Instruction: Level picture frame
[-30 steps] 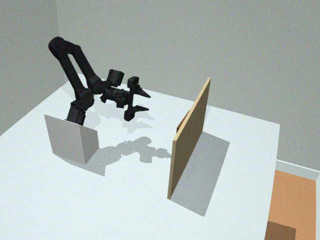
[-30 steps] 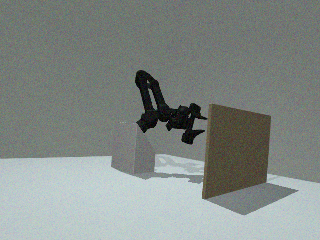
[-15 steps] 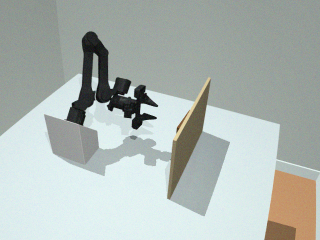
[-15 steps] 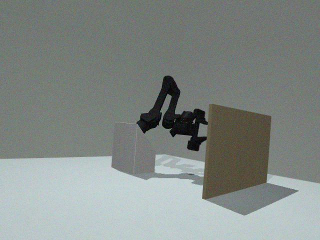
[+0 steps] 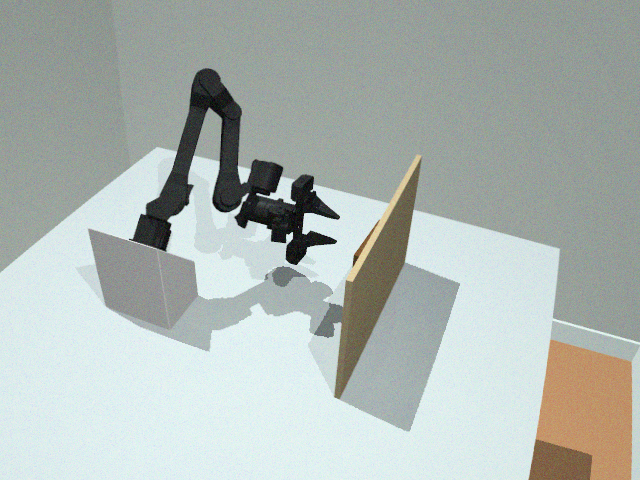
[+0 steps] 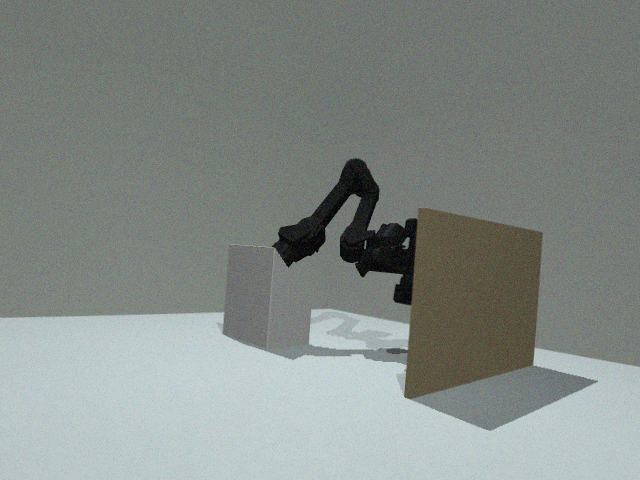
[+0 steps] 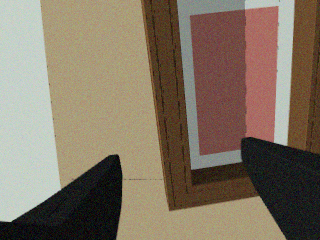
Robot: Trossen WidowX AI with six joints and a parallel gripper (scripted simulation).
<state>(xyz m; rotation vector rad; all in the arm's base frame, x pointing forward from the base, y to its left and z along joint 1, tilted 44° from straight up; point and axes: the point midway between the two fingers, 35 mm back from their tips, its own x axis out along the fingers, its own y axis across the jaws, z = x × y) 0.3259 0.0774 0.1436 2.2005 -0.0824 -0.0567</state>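
My gripper tip is 9 cm short of the picture frame, 2 cm to the left of it and 5 cm above it. The rest, counted from my gripper tip: tan wall board: 10 cm ahead, 1 cm to the right, 6 cm below.
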